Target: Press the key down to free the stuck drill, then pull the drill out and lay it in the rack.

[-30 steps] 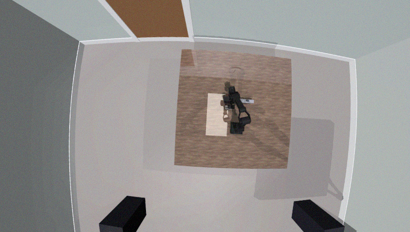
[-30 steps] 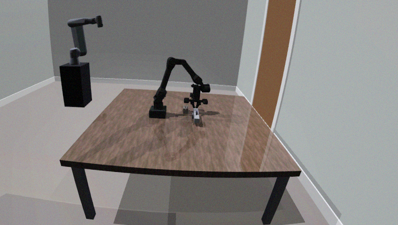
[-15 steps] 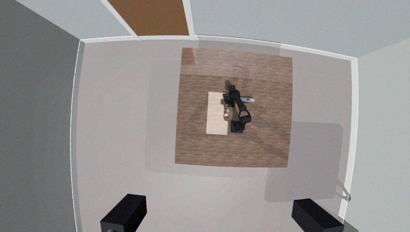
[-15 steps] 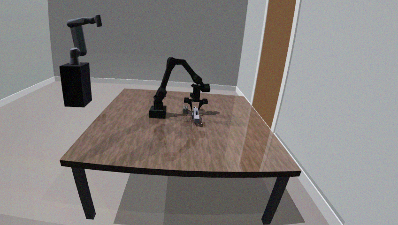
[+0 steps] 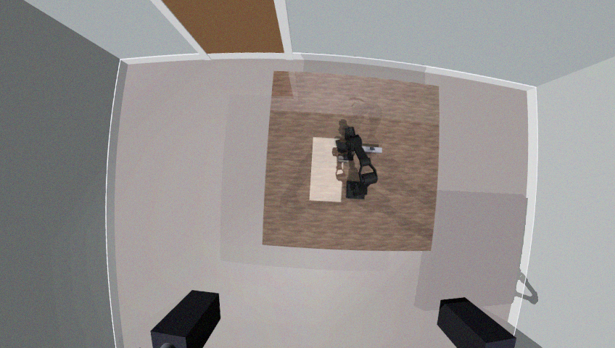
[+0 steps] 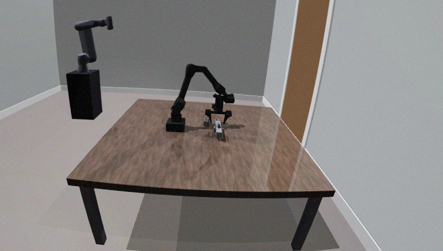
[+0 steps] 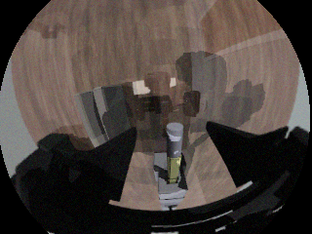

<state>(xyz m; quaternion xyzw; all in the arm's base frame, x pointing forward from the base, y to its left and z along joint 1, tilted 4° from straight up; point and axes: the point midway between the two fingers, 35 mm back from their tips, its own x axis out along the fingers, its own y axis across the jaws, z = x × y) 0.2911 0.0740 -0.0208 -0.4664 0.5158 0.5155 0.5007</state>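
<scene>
Right now my gripper tip is 5 cm to the left of the drill and 3 cm below it. Round my gripper tip: grey slatted rack (8 cm behind, 2 cm to the left).
</scene>
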